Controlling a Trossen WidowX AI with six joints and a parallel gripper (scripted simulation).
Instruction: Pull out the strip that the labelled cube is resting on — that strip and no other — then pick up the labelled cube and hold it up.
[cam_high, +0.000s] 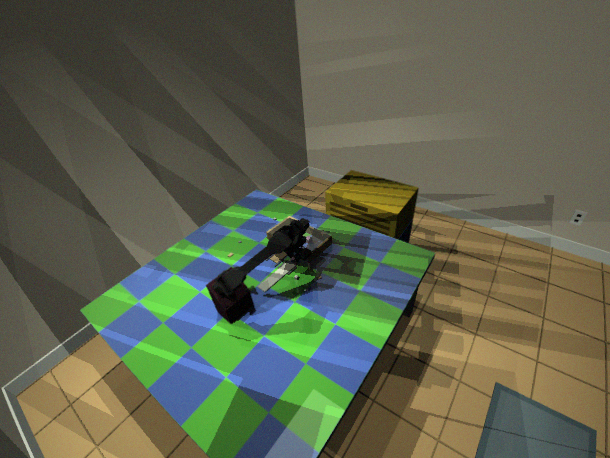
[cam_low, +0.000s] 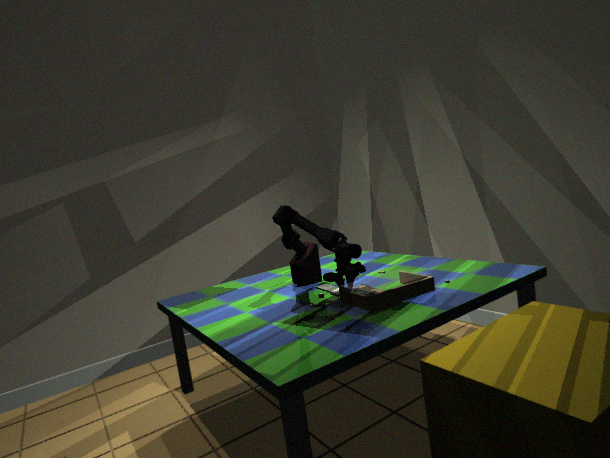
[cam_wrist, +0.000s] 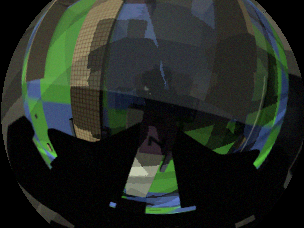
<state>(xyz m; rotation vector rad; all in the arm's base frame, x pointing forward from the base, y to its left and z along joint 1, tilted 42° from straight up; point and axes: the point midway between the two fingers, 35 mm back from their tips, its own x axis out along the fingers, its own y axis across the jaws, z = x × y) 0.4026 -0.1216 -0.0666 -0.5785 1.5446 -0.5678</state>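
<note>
Now: the strip 11 cm behind my gripper tip, 1 cm to the left of it and 1 cm below it.
</note>
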